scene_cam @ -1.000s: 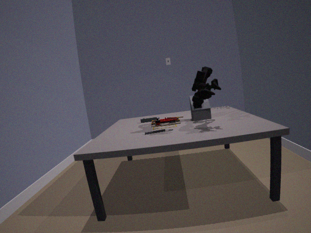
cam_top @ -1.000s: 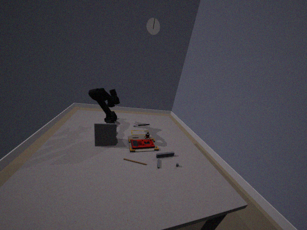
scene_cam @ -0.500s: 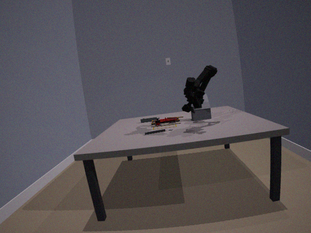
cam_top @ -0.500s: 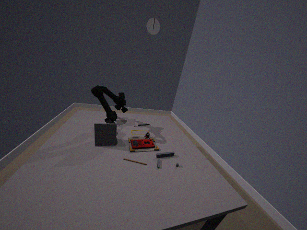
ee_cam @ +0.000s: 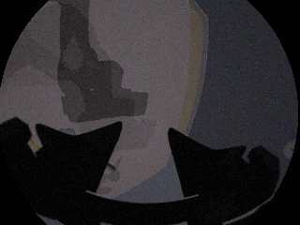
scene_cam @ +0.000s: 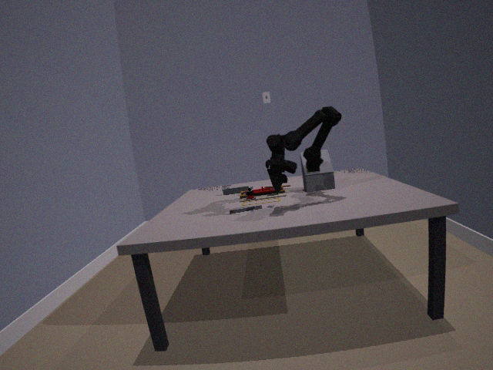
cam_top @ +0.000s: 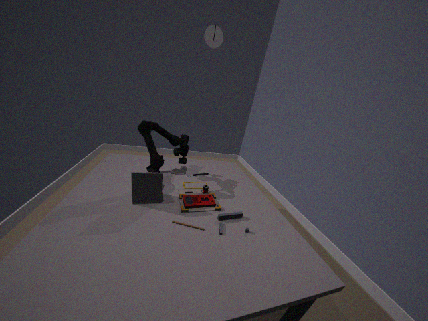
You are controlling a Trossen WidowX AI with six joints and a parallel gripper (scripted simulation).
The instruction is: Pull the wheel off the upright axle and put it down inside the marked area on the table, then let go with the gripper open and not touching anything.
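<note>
My gripper tip is 13 cm short of the dark wheel, 36 cm to the left of it and 6 cm above it. The rest, counted from my gripper tip: short grey piece (15 cm ahead, 70 cm to the right, 9 cm below); then dark rod (14 cm ahead, 10 cm to the right, 9 cm below); then thin wooden stick (3 cm behind, 66 cm to the right, 9 cm below).
</note>
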